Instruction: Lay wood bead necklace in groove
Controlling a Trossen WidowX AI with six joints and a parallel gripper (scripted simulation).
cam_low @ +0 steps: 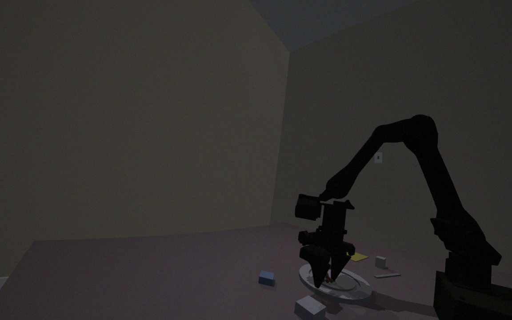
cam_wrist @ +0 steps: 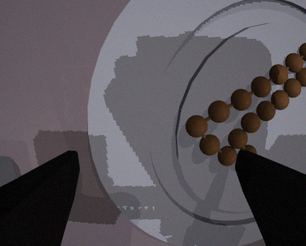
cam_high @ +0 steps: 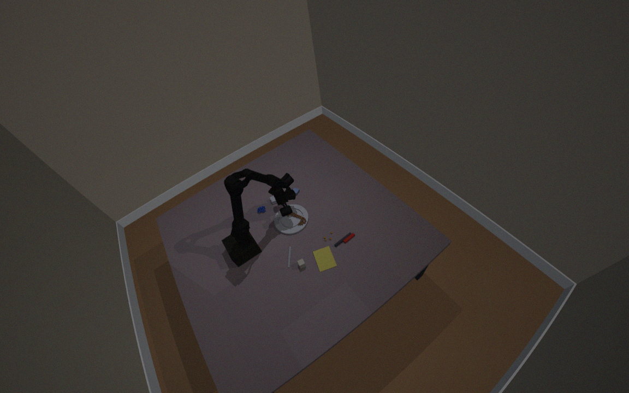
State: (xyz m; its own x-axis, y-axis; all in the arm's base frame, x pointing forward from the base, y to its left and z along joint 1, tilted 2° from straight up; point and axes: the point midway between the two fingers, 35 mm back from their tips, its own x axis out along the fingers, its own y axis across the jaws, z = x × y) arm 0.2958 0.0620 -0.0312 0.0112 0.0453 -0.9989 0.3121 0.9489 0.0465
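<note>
My gripper tip is 10 mm past the round bead board, 70 mm to the left of it and 10 mm above it. From my gripper tip the other things lie so: grey block 120 mm to the left, 10 mm below; blue block 130 mm ahead, 70 mm to the left, 10 mm below; thin stick 160 mm behind, 250 mm to the right, 20 mm below.
</note>
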